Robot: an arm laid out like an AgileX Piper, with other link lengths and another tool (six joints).
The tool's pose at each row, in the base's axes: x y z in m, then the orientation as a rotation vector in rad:
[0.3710 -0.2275 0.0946 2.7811 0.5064 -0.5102]
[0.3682 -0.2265 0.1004 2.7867 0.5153 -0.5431]
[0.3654 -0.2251 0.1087 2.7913 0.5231 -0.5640]
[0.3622 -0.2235 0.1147 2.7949 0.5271 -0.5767]
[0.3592 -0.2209 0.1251 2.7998 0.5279 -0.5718]
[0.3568 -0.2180 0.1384 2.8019 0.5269 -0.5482]
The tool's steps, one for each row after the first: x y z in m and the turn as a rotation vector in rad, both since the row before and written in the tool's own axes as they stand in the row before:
[-0.0044 -0.0008 -0.0047 0.0148 -0.0181 -0.0103]
[-0.0054 -0.0009 -0.0070 0.0106 -0.0108 -0.0081]
[-0.0048 -0.0017 -0.0048 0.0072 -0.0064 -0.0044]
[-0.0062 -0.0019 -0.0091 0.0031 0.0046 -0.0002]
[-0.0067 -0.0015 -0.0120 -0.0050 0.0152 0.0033]

